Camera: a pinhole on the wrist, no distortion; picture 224 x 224 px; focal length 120.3 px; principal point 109.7 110.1 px. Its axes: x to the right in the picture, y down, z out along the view. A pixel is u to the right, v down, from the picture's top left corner.
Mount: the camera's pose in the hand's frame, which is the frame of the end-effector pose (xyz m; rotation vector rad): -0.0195 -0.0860 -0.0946 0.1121 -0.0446 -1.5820
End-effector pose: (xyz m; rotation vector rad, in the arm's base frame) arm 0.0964 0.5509 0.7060 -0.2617 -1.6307 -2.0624
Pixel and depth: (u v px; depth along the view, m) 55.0 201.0 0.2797
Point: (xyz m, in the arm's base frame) -0.0636 0.7040 0.8567
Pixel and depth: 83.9 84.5 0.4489
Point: 0.1767 0.9229 0.7222
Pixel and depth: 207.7 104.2 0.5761
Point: -0.1602 1.1066 0.2825
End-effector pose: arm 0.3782 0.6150 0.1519 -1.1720 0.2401 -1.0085
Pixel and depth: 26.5 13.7 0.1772
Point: 0.3409 0.7977 0.0983
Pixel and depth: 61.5 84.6 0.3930
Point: 0.5157 0.9145 0.1823
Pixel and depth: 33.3 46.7 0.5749
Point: 0.5976 1.2078 0.0041
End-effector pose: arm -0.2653 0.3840 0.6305 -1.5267 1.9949 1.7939
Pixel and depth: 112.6 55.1 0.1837
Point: -0.1813 0.5354 0.6087
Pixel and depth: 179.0 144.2 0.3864
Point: -0.2279 0.6340 0.2707
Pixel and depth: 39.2 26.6 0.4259
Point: -0.3529 0.8153 0.8540
